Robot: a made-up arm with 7 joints. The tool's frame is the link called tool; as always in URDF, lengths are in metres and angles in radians.
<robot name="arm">
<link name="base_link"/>
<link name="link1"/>
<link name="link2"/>
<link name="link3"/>
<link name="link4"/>
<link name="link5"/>
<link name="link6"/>
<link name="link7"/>
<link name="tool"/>
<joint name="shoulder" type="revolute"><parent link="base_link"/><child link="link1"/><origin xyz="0.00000 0.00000 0.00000" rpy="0.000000 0.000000 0.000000"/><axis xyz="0 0.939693 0.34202"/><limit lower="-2.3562" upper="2.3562"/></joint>
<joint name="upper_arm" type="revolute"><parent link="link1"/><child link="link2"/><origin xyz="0.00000 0.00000 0.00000" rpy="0.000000 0.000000 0.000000"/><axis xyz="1 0 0"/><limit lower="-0.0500" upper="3.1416"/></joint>
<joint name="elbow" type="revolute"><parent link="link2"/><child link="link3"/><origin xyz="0.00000 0.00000 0.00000" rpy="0.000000 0.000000 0.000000"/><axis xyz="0 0 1"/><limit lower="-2.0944" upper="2.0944"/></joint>
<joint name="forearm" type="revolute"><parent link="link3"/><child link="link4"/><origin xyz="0.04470 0.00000 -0.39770" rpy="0.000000 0.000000 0.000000"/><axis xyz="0 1 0"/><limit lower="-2.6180" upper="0.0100"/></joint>
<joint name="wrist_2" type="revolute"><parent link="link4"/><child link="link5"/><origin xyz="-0.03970 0.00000 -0.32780" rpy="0.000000 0.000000 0.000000"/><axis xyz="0 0 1"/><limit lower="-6.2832" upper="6.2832"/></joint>
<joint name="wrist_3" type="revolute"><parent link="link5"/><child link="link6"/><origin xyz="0.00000 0.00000 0.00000" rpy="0.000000 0.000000 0.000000"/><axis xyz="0 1 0"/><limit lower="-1.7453" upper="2.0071"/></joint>
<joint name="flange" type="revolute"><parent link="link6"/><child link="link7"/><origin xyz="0.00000 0.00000 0.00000" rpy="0.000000 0.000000 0.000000"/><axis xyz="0 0 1"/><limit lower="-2.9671" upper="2.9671"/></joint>
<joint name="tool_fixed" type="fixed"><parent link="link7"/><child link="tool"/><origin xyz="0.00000 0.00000 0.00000" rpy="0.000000 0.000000 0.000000"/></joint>
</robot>
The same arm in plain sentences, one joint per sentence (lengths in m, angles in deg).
The arm has seven revolute joints in a row. What follows holds with every joint at zero, and every direction is one of the base frame's.
The first joint sits at the same point as the base frame's origin and rotates about the direction (0, 0.9397, 0.342), from -135 to 135 deg.
The second joint sits at the same point as the first joint and rotates about +x, from -2.86 to 180 deg.
The third joint sits at the same point as the second joint and rotates about +z, from -120 to 120 deg.
The fourth joint sits 0.0447 m along +x and 0.3977 m along -z from the third joint and rotates about +y, from -150 to 0.57 deg.
The fifth joint sits 0.0397 m along -x and 0.3278 m along -z from the fourth joint and rotates about +z, from -360 to 360 deg.
The sixth joint sits at the same point as the fifth joint and rotates about +y, from -100 to 115 deg.
The seventh joint sits at the same point as the sixth joint and rotates about +z, from -170 to 170 deg.
The tool frame, which is the frame that the pose is given for, sits at the same point as the seventh joint; its axes are parallel to the base frame's.

